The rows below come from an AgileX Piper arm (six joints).
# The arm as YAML. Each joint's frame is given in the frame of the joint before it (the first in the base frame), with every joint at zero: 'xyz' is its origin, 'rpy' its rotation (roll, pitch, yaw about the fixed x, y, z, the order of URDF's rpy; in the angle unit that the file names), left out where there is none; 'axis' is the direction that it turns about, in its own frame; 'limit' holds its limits. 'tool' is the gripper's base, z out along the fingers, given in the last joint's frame.
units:
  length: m
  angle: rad
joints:
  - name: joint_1
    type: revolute
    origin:
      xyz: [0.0, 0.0, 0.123]
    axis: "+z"
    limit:
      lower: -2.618
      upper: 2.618
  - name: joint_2
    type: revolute
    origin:
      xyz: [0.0, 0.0, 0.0]
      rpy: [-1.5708, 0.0, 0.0]
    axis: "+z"
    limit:
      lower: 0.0
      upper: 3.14
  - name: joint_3
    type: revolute
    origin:
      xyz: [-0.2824, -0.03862, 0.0]
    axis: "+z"
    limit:
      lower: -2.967
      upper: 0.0
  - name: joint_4
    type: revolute
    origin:
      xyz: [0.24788, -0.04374, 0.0]
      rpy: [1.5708, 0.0, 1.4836]
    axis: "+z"
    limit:
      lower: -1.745
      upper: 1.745
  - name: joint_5
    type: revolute
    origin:
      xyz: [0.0, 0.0, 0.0]
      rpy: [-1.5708, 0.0, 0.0]
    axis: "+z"
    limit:
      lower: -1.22
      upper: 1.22
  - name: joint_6
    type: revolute
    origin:
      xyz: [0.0, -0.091, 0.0]
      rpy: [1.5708, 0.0, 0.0]
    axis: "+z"
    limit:
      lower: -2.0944
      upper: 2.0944
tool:
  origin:
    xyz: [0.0, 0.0, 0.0]
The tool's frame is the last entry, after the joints.
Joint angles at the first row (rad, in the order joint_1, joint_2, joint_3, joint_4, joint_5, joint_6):
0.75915, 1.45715, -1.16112, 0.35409, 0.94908, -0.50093
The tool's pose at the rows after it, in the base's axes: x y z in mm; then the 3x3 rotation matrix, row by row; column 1 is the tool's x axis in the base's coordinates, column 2 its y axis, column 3 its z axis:
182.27 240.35 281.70; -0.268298 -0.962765 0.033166; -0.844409 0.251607 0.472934; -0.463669 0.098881 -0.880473
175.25 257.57 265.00; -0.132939 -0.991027 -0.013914; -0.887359 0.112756 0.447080; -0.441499 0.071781 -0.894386
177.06 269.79 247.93; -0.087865 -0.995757 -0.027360; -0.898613 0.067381 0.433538; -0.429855 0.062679 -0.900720
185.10 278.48 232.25; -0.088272 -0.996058 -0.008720; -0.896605 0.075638 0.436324; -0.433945 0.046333 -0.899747
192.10 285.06 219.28; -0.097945 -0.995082 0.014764; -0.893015 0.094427 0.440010; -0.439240 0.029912 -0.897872
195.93 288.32 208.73; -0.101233 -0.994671 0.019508; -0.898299 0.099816 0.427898; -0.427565 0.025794 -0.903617
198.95 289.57 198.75; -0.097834 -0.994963 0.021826; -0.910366 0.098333 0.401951; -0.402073 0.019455 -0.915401
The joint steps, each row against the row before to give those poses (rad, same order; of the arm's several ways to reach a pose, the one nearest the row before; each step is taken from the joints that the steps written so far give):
0.07417, 0.04454, 0.01613, 0.01909, -0.01349, -0.12386
0.05433, 0.05650, 0.00000, 0.00428, -0.01657, -0.10961
0.02102, 0.05768, 0.00001, 0.00632, -0.04096, -0.04685
0.00061, 0.05302, 0.00000, 0.00459, -0.06555, -0.01711
0.00000, 0.04287, -0.00002, -0.00001, -0.06054, -0.00170
-0.00001, 0.03198, 0.00003, -0.00677, -0.02505, -0.00002
0.00001, 0.02798, 0.00000, -0.02440, -0.01010, 0.00764

